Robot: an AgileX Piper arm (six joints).
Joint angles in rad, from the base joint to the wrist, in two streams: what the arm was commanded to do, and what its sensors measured. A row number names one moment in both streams.
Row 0, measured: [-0.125 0.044 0.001 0.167 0.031 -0.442]
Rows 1 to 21, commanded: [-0.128 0.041 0.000 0.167 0.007 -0.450]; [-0.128 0.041 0.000 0.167 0.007 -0.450]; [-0.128 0.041 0.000 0.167 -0.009 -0.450]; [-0.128 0.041 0.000 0.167 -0.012 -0.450]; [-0.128 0.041 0.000 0.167 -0.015 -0.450]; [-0.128 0.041 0.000 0.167 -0.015 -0.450]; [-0.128 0.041 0.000 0.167 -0.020 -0.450]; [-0.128 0.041 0.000 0.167 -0.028 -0.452]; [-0.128 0.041 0.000 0.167 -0.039 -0.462]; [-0.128 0.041 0.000 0.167 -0.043 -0.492]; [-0.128 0.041 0.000 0.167 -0.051 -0.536]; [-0.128 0.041 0.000 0.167 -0.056 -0.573]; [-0.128 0.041 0.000 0.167 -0.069 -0.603]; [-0.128 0.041 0.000 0.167 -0.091 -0.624]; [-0.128 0.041 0.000 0.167 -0.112 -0.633]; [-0.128 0.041 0.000 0.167 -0.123 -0.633]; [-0.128 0.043 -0.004 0.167 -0.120 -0.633]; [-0.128 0.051 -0.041 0.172 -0.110 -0.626]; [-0.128 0.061 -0.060 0.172 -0.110 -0.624]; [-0.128 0.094 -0.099 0.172 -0.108 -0.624]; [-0.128 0.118 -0.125 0.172 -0.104 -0.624]
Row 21, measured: [-0.125 0.058 -0.049 0.167 -0.090 -0.617]
